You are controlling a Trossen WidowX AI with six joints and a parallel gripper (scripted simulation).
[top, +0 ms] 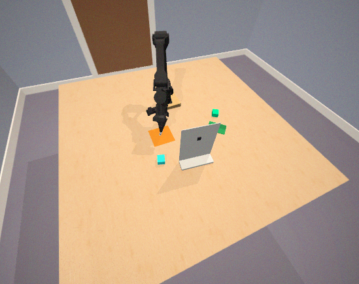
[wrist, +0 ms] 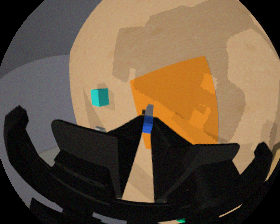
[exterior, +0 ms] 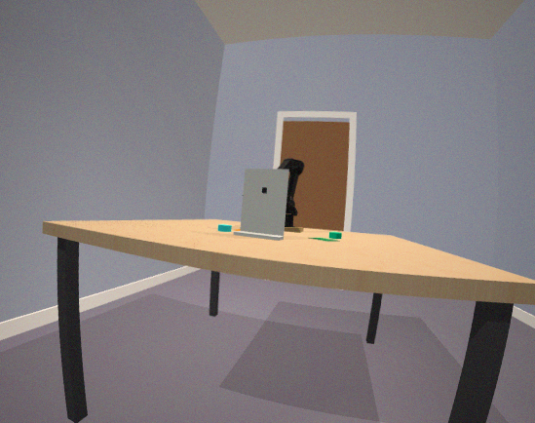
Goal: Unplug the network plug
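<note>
My gripper tip is 4 cm above the orange marked square and 1 cm past it. Also, from my gripper tip: blue plug right at my gripper tip; cyan cube 15 cm ahead, 3 cm below, 2 cm to the right; grey upright panel 18 cm ahead, 15 cm to the left, 7 cm above.
</note>
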